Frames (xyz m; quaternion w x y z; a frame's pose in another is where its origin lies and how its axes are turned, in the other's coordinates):
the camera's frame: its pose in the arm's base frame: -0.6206 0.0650 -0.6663 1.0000 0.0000 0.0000 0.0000
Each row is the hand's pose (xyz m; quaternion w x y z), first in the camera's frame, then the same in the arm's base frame.
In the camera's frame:
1: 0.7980 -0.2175 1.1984 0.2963 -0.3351 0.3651 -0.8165
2: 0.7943 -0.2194 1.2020 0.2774 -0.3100 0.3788 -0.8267
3: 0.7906 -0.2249 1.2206 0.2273 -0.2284 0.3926 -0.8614
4: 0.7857 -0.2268 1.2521 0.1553 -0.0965 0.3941 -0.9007
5: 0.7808 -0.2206 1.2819 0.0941 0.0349 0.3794 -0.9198
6: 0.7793 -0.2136 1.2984 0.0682 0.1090 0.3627 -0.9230
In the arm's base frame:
1: 0.1774 -0.1525 0.5321 0.2963 -0.3351 0.3651 -0.8165
2: 0.1737 -0.1544 0.5357 0.2774 -0.3100 0.3788 -0.8267
3: 0.1700 -0.1599 0.5543 0.2273 -0.2284 0.3926 -0.8614
4: 0.1651 -0.1618 0.5858 0.1553 -0.0965 0.3941 -0.9007
5: 0.1602 -0.1556 0.6156 0.0941 0.0349 0.3794 -0.9198
6: 0.1587 -0.1486 0.6321 0.0682 0.1090 0.3627 -0.9230

